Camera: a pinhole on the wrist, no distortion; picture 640 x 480 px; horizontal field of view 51.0 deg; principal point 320.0 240.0 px. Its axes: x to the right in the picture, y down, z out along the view. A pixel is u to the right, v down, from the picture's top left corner.
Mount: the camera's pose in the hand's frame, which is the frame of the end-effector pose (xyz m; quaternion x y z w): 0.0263 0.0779 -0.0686 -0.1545 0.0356 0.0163 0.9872
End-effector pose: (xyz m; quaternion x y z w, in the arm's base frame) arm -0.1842 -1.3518 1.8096 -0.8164 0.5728 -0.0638 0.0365
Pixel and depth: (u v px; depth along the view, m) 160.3 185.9 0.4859
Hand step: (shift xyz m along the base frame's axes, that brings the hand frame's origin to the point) -0.1323 -0.0171 -0.4373
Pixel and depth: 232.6 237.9 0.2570
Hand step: -0.1151 -0.0645 -0.1963
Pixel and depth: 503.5 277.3 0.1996
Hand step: -0.0924 -0.1406 -0.1264
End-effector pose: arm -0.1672 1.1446 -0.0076 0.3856 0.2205 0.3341 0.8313
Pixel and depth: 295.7 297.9 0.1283
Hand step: 0.0023 0.0578 0.1278
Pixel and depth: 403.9 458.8 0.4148
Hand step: 0.1134 0.0941 0.4228
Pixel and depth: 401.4 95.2 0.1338
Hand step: 0.0415 0.0494 0.1066
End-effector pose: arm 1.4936 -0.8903 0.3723 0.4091 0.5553 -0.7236 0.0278
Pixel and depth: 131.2 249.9 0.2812
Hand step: -0.0089 -0.2456 -0.0985
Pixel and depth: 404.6 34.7 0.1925
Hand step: -0.0765 -0.1115 -0.0980
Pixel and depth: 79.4 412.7 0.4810
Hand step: 0.0432 -0.4795 -0.1728
